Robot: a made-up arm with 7 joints.
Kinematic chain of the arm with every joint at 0, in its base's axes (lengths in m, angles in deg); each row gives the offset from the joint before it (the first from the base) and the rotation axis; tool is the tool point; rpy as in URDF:
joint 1: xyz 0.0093 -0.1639 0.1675 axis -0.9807 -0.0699 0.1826
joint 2: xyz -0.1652 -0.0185 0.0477 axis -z
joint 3: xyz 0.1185 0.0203 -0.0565 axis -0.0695 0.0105 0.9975
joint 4: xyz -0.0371 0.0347 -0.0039 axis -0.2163 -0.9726 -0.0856
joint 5: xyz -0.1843 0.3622 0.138 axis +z
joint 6: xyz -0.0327 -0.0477 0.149 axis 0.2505 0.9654 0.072
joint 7: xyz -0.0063 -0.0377 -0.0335 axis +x
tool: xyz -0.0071 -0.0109 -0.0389 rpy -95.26 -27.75 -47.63
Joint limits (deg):
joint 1: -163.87..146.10
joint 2: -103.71..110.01
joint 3: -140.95..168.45
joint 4: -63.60..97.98
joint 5: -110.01..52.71
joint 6: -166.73..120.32
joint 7: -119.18..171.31
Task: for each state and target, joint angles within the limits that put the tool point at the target. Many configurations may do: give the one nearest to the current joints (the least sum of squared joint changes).
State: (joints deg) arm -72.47 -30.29 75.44 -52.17 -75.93 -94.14 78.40
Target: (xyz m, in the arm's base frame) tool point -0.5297 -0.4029 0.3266
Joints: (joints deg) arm -71.24 -26.96 44.81 -9.09 -105.30 -101.11 78.14
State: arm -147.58 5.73 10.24 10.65 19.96 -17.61 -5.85
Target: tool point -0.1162 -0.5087 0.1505
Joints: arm -155.20 32.04 11.14 0.59 28.83 -19.64 -11.73
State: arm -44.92 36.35 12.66 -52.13 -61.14 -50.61 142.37
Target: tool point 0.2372 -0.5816 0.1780
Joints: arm -80.93 67.20 -26.39 -27.55 -75.40 -47.81 140.93
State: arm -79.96 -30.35 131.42 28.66 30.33 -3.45 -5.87
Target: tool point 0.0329 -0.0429 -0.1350
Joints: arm -108.09 -39.48 126.59 53.80 28.90 -1.84 -5.51
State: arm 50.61 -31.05 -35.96 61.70 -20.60 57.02 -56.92
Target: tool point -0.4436 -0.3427 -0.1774
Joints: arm 68.94 -32.46 -18.19 69.80 -7.70 53.25 -58.47
